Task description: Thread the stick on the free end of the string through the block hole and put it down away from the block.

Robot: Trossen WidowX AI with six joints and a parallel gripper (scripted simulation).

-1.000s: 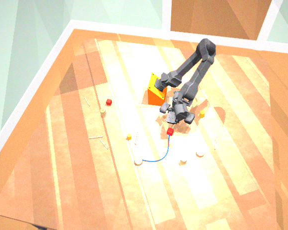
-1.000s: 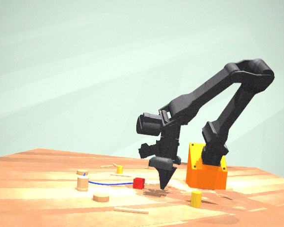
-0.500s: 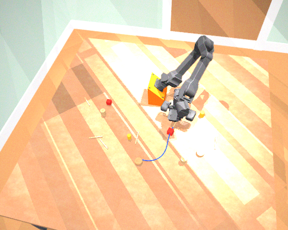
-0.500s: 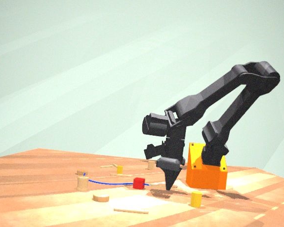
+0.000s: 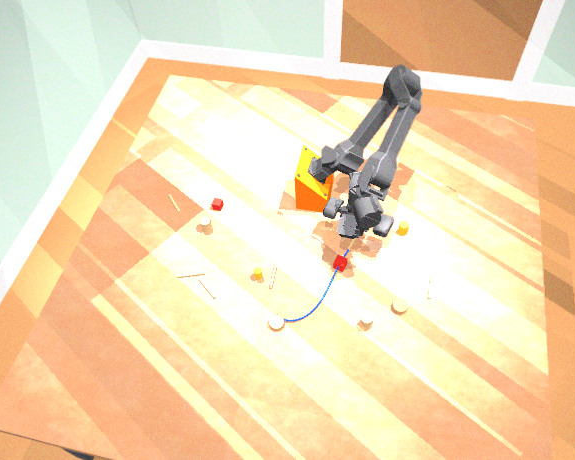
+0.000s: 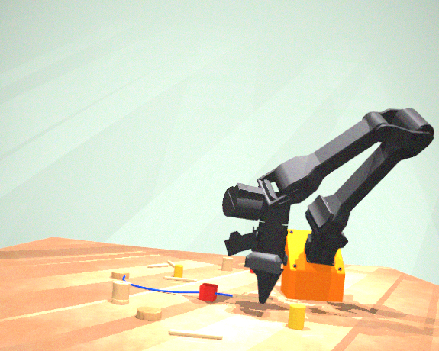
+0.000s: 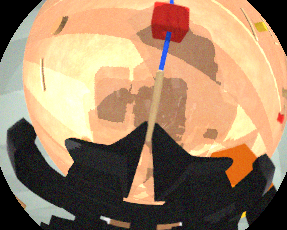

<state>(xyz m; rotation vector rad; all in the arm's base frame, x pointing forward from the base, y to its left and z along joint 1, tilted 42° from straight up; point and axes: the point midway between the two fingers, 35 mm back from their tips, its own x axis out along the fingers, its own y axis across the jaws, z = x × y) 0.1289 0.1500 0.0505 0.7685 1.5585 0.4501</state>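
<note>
The red cube lies 11 cm ahead of my gripper tip, 2 cm to the right of it and 1 cm above it. The rest, counted from my gripper tip: loose stick 10 cm ahead, 22 cm to the left; then thin wooden stick 3 cm ahead, 1 cm to the right, 1 cm above; then round wooden button 32 cm ahead, 15 cm to the right.
</note>
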